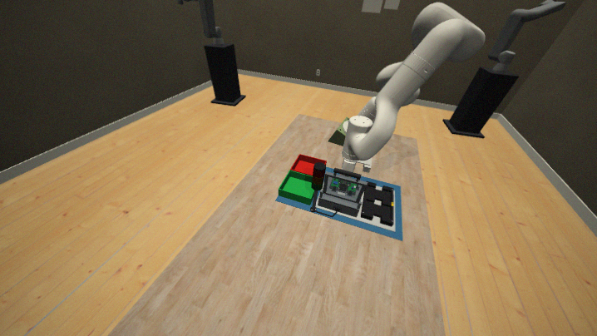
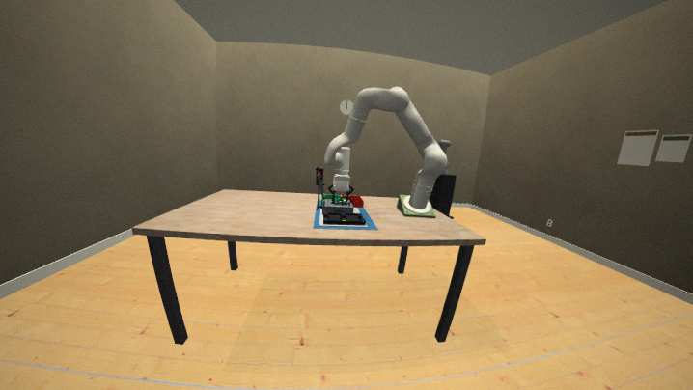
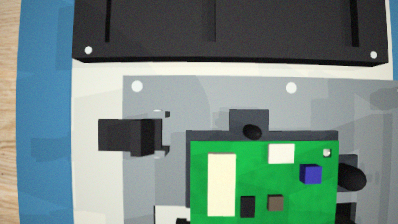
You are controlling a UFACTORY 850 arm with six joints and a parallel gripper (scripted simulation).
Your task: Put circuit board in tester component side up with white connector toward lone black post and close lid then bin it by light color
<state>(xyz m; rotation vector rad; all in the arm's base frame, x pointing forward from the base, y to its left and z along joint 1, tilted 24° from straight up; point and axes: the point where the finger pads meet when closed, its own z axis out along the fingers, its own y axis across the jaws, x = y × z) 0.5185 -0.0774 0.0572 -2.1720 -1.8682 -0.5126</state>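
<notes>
My hand is right at the green circuit board. From my hand the other things lie so: small black part (50 mm behind, 70 mm to the left); green bin (20 mm ahead, 200 mm to the right, 70 mm below); tester lid (120 mm ahead, 20 mm to the right, 100 mm above).
</notes>
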